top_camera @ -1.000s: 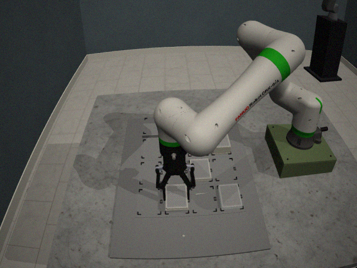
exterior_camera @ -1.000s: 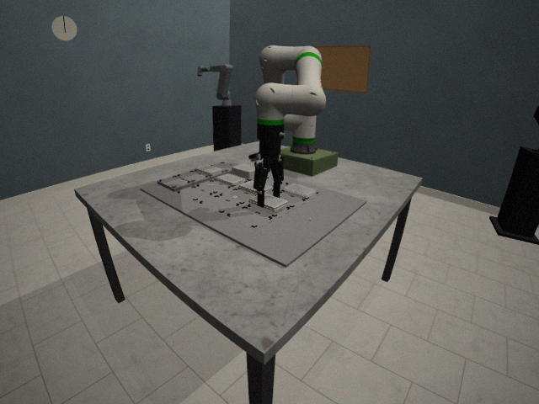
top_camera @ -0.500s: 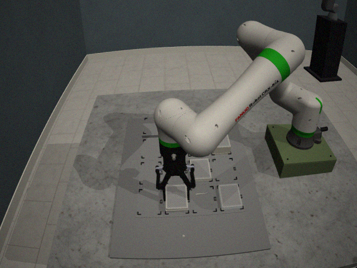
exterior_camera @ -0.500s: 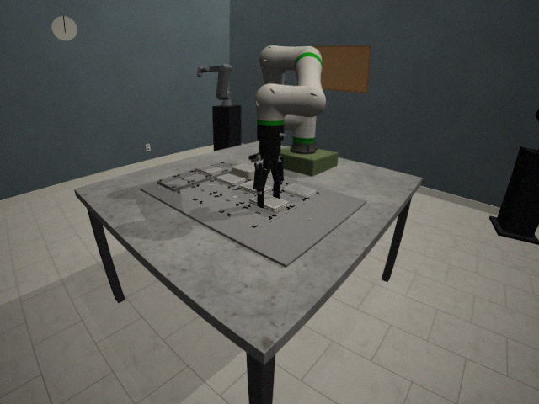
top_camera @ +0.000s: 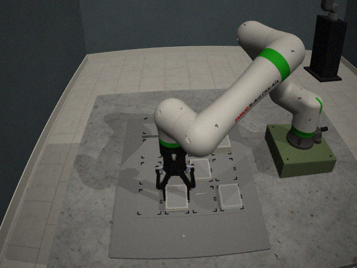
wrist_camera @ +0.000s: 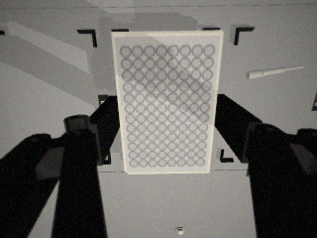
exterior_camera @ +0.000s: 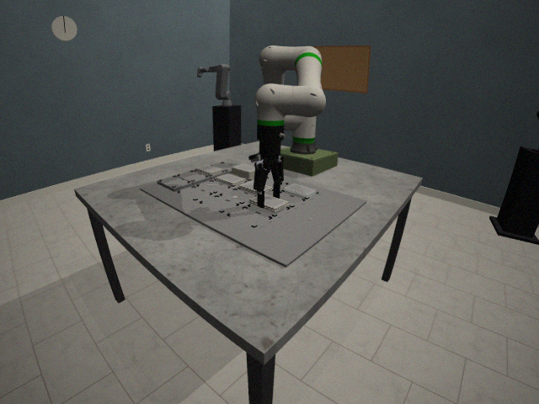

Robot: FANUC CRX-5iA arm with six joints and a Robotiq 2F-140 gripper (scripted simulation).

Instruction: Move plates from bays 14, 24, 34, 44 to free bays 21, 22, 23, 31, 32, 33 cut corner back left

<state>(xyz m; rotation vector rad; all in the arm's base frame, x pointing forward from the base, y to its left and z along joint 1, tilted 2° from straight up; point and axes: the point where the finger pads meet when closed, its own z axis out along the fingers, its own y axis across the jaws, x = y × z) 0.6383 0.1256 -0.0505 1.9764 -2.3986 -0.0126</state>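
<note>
My gripper is now 100 mm past the white pointed piece, 40 mm above it and 10 mm to the left of it. Round my hand: sealed deep-well block: 280 mm to the right, 270 mm behind, 20 mm below.
</note>
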